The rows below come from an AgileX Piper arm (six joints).
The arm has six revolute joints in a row. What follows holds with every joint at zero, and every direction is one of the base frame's.
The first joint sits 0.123 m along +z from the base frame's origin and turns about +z.
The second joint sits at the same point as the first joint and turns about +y.
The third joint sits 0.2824 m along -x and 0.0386 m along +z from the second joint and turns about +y.
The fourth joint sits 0.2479 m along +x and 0.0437 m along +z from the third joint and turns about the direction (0.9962, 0, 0.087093).
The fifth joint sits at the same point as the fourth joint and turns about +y.
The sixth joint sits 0.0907 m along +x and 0.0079 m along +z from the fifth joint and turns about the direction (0.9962, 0, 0.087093).
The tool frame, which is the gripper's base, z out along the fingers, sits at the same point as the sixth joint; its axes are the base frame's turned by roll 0, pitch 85 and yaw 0 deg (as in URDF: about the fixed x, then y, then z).
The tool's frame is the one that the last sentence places.
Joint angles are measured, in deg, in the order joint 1, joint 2, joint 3, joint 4, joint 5, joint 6. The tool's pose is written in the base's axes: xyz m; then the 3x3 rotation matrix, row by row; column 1 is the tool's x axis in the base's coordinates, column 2 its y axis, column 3 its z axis. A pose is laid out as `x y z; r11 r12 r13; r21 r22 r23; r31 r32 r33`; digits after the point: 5 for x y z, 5 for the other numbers.
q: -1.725 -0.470 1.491 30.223 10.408 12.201
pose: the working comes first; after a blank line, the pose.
Where each joint sits with the arm in this pose, in the base's axes (m; each line is computed from the numbers above, not from the rounded line before):
joint 1: 0.0000 0.0000 0.1230
joint 2: 0.0000 0.0000 0.1230
joint 3: -0.2826 0.0085 0.1593
joint 4: -0.0341 0.0010 0.1986
joint 5: -0.0341 0.0010 0.1986
joint 6: 0.0565 0.0066 0.1906
the tool: 0.0565 0.0066 0.1906

0.05647 0.00660 0.19056; -0.10575 0.01380 0.99430; 0.67001 0.73984 0.06099; -0.73478 0.67264 -0.08749
